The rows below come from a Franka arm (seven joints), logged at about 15 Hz.
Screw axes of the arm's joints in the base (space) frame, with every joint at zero. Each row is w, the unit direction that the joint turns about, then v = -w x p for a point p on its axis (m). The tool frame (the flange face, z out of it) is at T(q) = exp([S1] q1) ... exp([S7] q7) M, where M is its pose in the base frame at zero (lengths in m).
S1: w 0 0 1 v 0.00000 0.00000 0.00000
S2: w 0 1 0 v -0.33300 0.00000 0.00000
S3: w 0 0 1 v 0.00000 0.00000 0.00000
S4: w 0 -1 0 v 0.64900 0.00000 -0.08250
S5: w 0 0 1 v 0.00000 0.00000 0.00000
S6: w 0 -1 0 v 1.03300 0.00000 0.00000
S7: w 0 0 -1 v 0.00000 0.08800 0.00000
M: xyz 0.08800 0.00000 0.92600 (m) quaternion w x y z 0 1 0 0
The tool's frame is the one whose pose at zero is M.
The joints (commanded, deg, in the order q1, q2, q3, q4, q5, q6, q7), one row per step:
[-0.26 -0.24 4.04 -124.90 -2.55 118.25 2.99]
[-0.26 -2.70 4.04 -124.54 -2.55 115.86 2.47]
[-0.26 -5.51 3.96 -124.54 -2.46 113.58 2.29]
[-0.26 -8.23 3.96 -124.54 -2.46 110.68 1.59]
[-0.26 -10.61 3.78 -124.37 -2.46 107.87 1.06]
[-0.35 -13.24 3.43 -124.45 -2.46 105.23 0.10]
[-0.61 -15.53 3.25 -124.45 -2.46 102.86 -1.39]
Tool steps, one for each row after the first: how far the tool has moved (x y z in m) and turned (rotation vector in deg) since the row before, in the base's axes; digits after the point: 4 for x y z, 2 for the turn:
[-0.0058 -0.0004 0.0218 -0.15 -0.42 0.42]
[-0.0086 -0.0011 0.0219 -0.11 -0.53 -0.04]
[-0.0107 -0.0006 0.0198 -0.19 0.20 0.56]
[-0.0100 -0.0021 0.0179 -0.14 0.28 0.21]
[-0.0118 -0.0043 0.0178 -0.04 0.14 0.38]
[-0.0109 -0.0041 0.0155 0.03 0.16 0.92]

